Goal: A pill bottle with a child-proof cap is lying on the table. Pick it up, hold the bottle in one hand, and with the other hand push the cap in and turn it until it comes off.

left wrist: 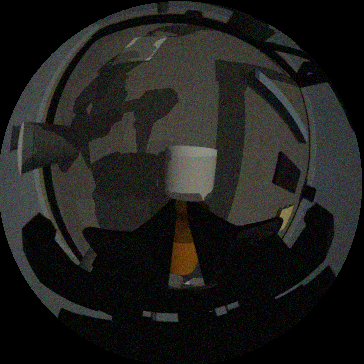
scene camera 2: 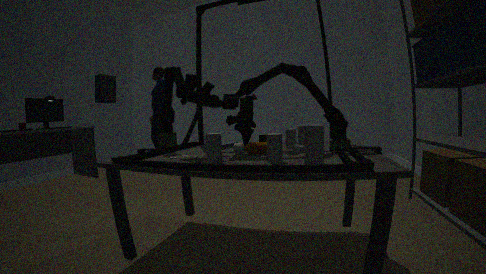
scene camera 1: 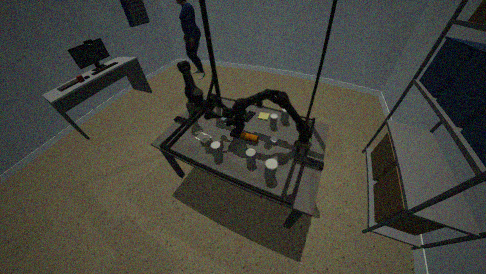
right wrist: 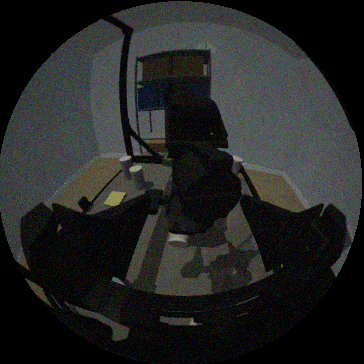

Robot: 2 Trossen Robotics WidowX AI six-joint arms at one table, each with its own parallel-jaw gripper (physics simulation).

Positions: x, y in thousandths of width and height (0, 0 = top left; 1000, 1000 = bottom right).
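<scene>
The left wrist view shows a black pad (left wrist: 787, 482) resting on the table, along with the left gripper (left wrist: 496, 556), an orange pill bottle (left wrist: 504, 710) and a white cap (left wrist: 521, 471). The right wrist view shows the right gripper (right wrist: 543, 545) and the left gripper (right wrist: 501, 617). The right wrist view does not show the black pad, hidden by the right gripper. Scene camera 2 does not show the black pad, hidden by the orange pill bottle.
</scene>
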